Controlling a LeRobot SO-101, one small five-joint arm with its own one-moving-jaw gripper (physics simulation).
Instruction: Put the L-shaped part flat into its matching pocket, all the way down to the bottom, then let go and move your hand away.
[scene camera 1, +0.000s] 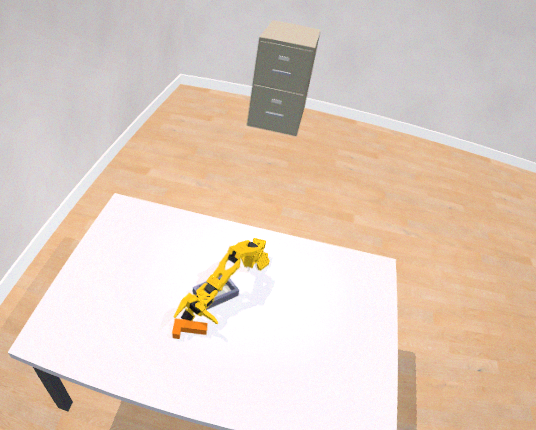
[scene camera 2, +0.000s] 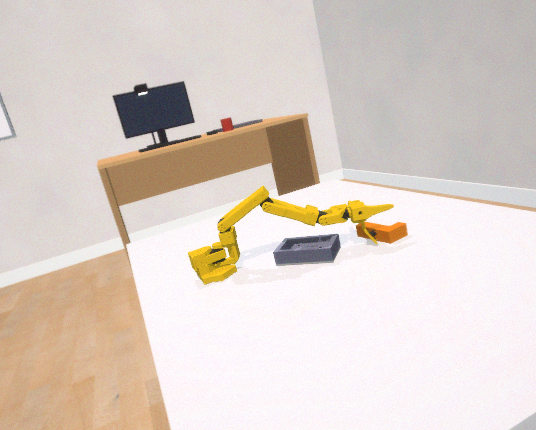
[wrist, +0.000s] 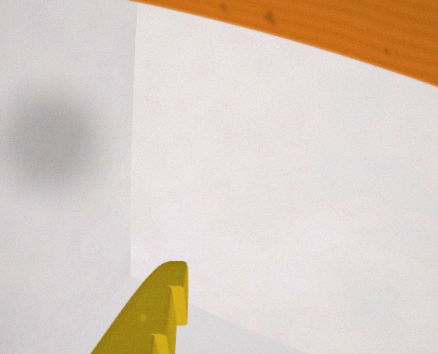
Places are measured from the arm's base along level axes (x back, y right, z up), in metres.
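Where they show: end effector, tool point: (scene camera 1: 175, 317) (scene camera 2: 391, 206) (wrist: 187, 284); arm's base, origin of the base link: (scene camera 1: 253, 264) (scene camera 2: 224, 271).
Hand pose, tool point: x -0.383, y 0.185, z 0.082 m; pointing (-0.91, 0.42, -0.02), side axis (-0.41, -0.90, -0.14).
Things, the pixels of their top centre, and the offset from my tool point. Level surfaces: height alone.
- orange L-shaped part, middle of its top: (scene camera 2: 380, 224) (scene camera 1: 190, 328) dx +0.007, dy -0.046, dz -0.052 m
- dark grey tray, middle of its top: (scene camera 2: 305, 242) (scene camera 1: 216, 288) dx +0.194, dy -0.084, dz -0.045 m
- white table, its level: dz -0.082 m
The orange L-shaped part (scene camera 1: 192, 327) (scene camera 2: 395, 235) (wrist: 310, 25) lies flat on the table, outside the tray. In the wrist view its face crosses the top right, close up. The dark grey tray (scene camera 1: 227, 299) (scene camera 2: 306, 257) with the pocket stands between the arm's base and the part; the arm hides some of it in scene camera 1. My gripper (scene camera 1: 196, 320) (scene camera 2: 384, 224) is wide open and empty, close to the part on the side towards the tray. One notched jaw shows in the wrist view. Whether a jaw touches the part cannot be told.
The white table (scene camera 1: 310, 350) (scene camera 2: 325, 350) carries the arm, whose middle links pass over the tray. A filing cabinet (scene camera 1: 280, 85) stands on the floor far behind. A wooden desk (scene camera 2: 190, 175) with a monitor (scene camera 2: 154, 111) and a red cup (scene camera 2: 227, 124) stands beyond the table.
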